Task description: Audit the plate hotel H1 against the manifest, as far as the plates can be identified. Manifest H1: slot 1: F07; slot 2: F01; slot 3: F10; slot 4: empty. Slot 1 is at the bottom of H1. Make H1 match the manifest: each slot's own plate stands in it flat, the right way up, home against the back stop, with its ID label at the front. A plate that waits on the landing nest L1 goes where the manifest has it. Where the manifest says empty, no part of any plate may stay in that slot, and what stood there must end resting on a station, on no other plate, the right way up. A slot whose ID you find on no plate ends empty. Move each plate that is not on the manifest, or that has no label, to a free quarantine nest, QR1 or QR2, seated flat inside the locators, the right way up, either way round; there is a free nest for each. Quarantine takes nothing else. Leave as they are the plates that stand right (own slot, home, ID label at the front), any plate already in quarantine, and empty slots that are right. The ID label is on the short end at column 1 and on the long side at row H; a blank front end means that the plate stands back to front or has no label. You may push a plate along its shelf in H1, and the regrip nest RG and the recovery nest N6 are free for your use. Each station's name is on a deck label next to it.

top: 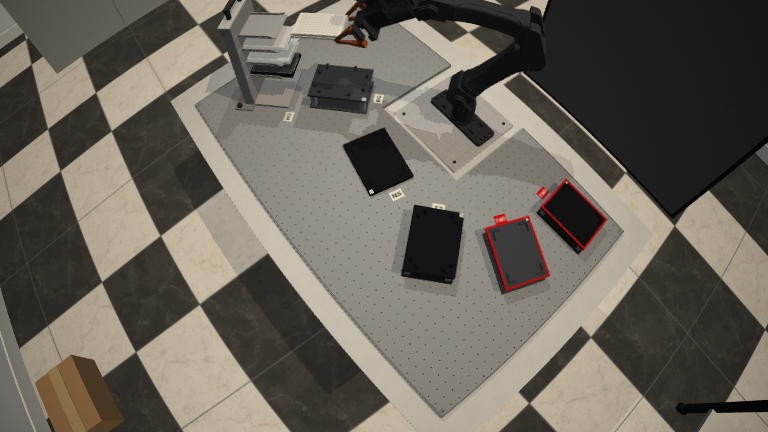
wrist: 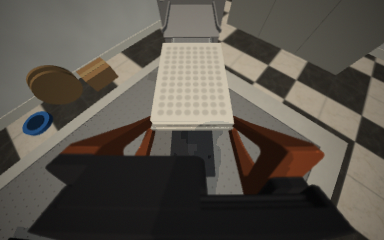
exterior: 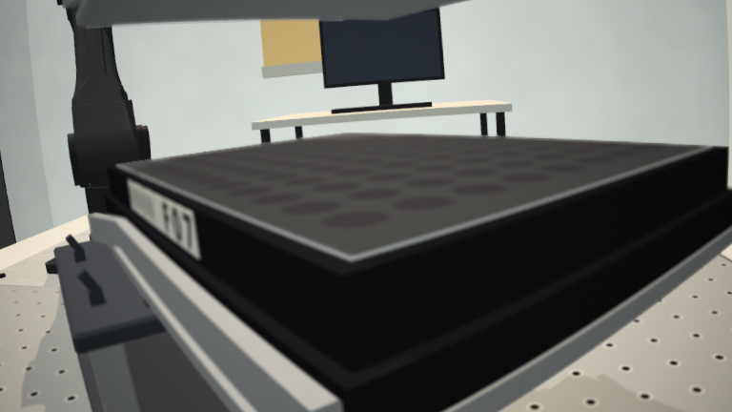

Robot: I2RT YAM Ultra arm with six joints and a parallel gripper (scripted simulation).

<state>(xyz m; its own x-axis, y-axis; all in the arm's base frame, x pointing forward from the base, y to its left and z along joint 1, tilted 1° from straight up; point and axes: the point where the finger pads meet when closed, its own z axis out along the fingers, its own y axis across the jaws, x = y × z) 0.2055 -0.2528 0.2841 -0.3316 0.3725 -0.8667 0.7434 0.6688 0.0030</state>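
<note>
Right now my hand is 40 mm short of the white well plate, 40 mm to the left of it and 10 mm below it. Round my hand: clear plate: 140 mm ahead, 150 mm to the right, 100 mm below; then black plate: 140 mm ahead, 150 mm to the right, 150 mm below; then regrip nest RG: 10 mm ahead, 10 mm to the right, 210 mm below.
</note>
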